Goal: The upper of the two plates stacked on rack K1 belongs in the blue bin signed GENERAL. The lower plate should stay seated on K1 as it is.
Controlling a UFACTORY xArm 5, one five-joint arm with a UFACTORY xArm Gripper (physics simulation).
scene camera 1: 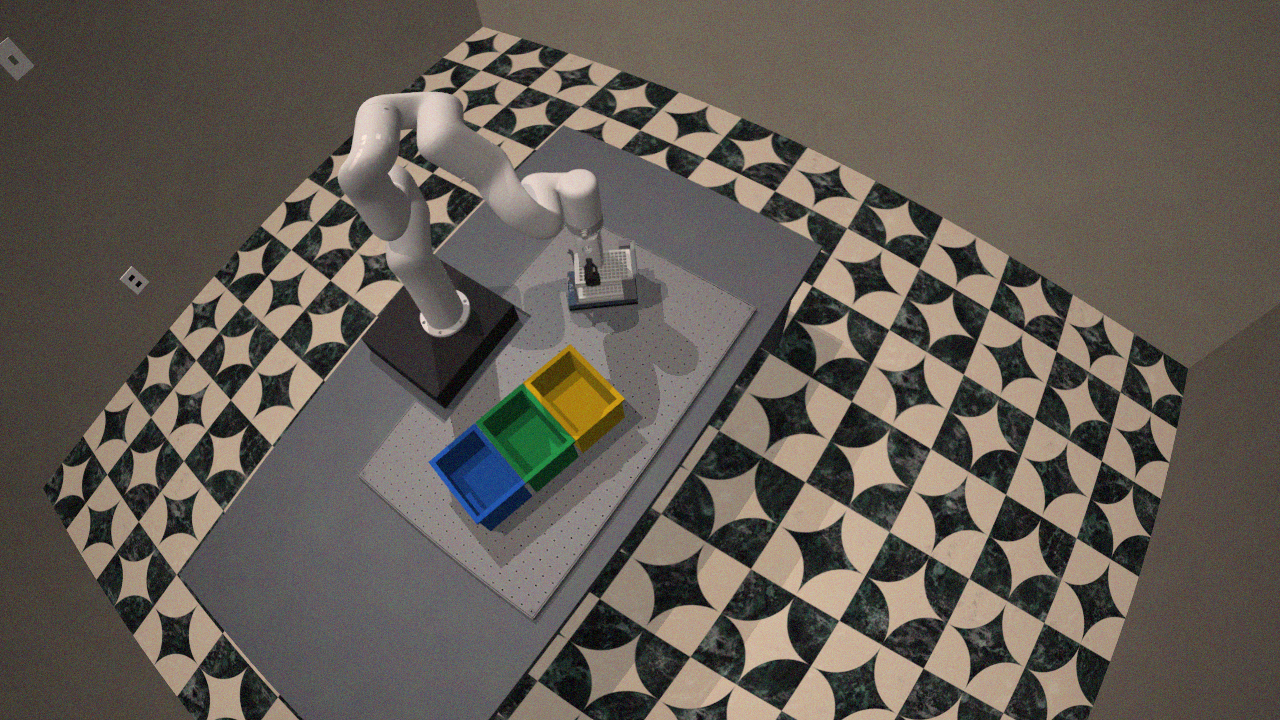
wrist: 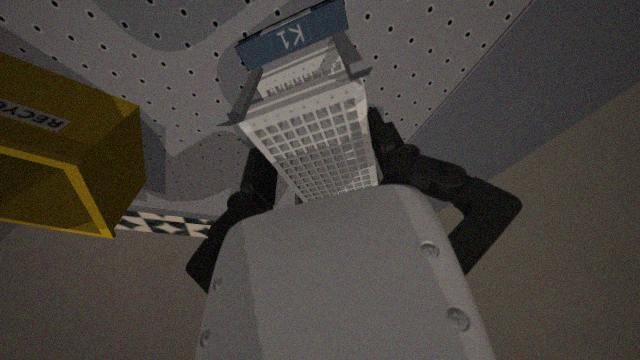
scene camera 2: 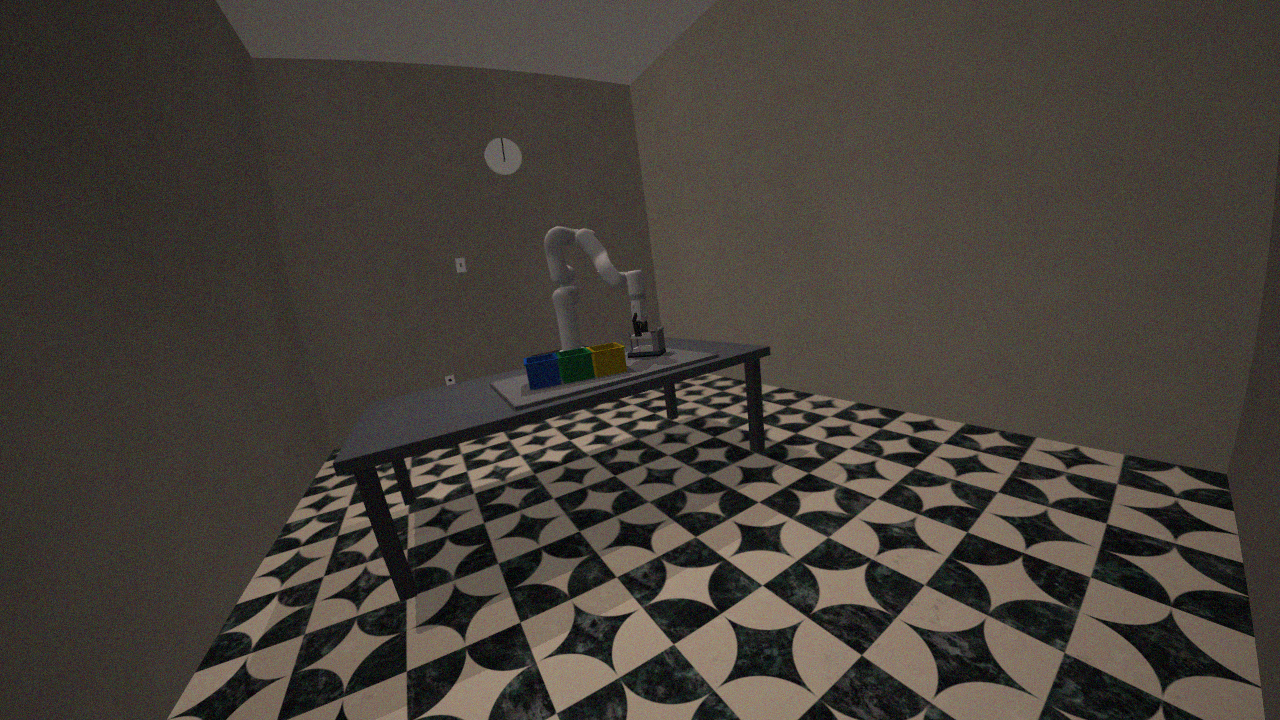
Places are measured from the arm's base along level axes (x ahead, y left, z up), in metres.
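Pixels of known places: gripper, fingertip midpoint: (scene camera 1: 592, 267) (wrist: 315, 143) (scene camera 2: 641, 334); arm's base at its link origin: (scene camera 1: 445, 313).
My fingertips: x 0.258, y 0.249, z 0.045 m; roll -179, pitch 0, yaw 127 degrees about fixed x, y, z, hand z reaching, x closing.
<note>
For each thing: its top centre in the pictures, then the offset to it from my fingertips. "spot": a spot on its surface instead. Level surfaces: height alone.
- rack K1 at its top centre: (wrist: 325, 178) (scene camera 1: 598, 260) (scene camera 2: 644, 329) dx +0.013, dy +0.010, dz +0.024 m
- upper plate at its top centre: (wrist: 325, 169) (scene camera 1: 602, 264) (scene camera 2: 646, 332) dx +0.019, dy +0.014, dz +0.007 m
- lower plate at its top centre: (wrist: 320, 125) (scene camera 1: 605, 280) (scene camera 2: 648, 346) dx +0.018, dy +0.014, dz -0.057 m
- blue bin at a spot on its surface: (scene camera 1: 503, 510) (scene camera 2: 542, 375) spot: dx +0.136, dy -0.545, dz -0.049 m
- green bin at its top centre: (scene camera 1: 523, 431) (scene camera 2: 572, 352) dx +0.096, dy -0.393, dz +0.004 m
- perforated board at its surface level: dz -0.096 m
My gripper (scene camera 1: 591, 272) (scene camera 2: 639, 327) (wrist: 315, 143) points down over rack K1 (scene camera 1: 604, 305) (wrist: 327, 22), its black fingers shut on the long sides of the upper plate. That upper plate (scene camera 1: 617, 262) (wrist: 322, 132) is pale and gridded with wells; its far part is hidden under the gripper body in the wrist view. The lower plate (wrist: 300, 70) shows beneath its near edge, between the rack's grey guides. The height of any gap between the plates is hard to tell. The blue bin (scene camera 1: 503, 510) (scene camera 2: 543, 371) stands at the far end of the bin row; its sign is not legible.
A green bin (scene camera 1: 553, 468) (scene camera 2: 576, 367) stands between the blue bin and a yellow bin (scene camera 1: 602, 428) (scene camera 2: 610, 361) (wrist: 122, 167), which is nearest the rack. All stand on the perforated board (scene camera 1: 546, 573). The arm's dark base block (scene camera 1: 402, 353) is beside them.
</note>
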